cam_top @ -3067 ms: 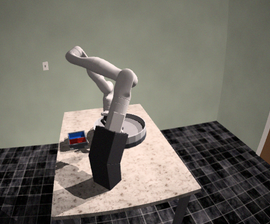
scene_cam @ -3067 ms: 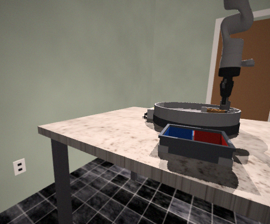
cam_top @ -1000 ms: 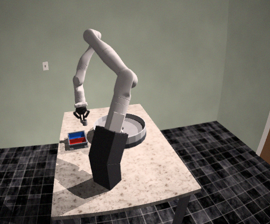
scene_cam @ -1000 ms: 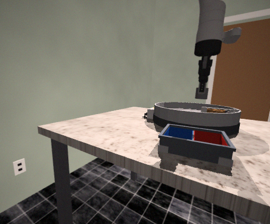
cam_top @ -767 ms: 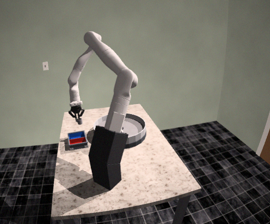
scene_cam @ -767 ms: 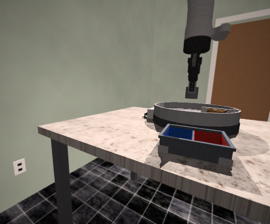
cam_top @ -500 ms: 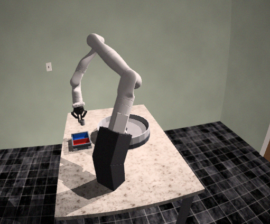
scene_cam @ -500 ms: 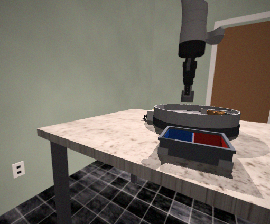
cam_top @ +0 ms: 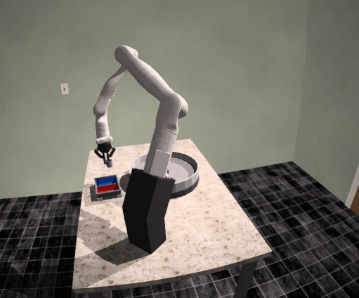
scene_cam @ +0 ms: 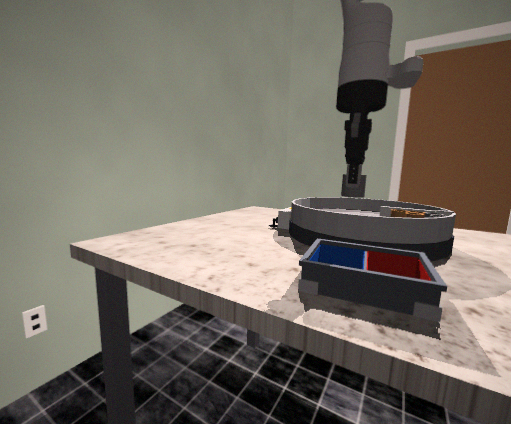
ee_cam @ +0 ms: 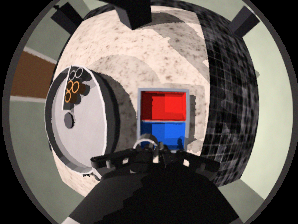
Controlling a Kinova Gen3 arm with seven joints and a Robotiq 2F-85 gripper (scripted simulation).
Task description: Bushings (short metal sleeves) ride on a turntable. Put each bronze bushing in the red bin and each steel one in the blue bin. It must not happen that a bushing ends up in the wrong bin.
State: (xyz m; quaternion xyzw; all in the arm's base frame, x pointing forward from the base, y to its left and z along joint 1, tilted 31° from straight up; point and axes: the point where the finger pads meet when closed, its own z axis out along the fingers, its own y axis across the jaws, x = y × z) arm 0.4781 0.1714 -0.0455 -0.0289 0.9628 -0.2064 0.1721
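Right now the bin tray is 16 cm below my hand, 3 cm behind it and 2 cm to the left of it. The rest, counted from my hand: turntable: 33 cm to the right, 13 cm below, 2 cm behind.
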